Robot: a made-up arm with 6 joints.
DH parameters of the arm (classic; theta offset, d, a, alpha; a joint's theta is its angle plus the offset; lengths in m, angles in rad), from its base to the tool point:
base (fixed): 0 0 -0.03 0
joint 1: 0 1.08 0.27 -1.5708
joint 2: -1.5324 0 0.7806 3.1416
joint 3: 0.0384 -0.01 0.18 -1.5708
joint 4: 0 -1.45 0 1.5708
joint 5: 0 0.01 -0.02 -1.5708
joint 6: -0.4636 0 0.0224 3.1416
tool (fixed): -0.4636 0.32 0 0
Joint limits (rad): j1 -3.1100..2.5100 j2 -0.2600..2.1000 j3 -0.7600..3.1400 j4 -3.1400..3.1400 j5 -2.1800..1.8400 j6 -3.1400..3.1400
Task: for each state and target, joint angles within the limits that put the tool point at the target. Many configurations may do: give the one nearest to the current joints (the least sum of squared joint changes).
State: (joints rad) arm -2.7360 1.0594 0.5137 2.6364 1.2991 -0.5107
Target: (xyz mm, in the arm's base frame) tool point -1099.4 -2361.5 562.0
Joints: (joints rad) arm -2.0590 1.3639 0.9590 2.5269 0.8027 -0.5467
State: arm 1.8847 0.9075 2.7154 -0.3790 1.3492 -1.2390
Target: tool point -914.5 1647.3 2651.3
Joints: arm 2.1309 1.3586 2.1441 -0.3830 1.1560 -1.2524
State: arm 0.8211 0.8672 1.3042 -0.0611 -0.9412 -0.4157
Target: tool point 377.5 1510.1 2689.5
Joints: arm 1.2892 0.1830 0.9274 -0.1452 -1.7075 -0.4549
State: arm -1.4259 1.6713 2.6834 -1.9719 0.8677 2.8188
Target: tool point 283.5 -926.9 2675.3
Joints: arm -0.9862 1.5741 3.1400 -1.8499 1.0980 2.7980
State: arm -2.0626 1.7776 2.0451 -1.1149 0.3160 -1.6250
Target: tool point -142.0 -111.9 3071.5
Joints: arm -2.0151 0.9925 2.9230 -1.0849 0.2717 -1.6343
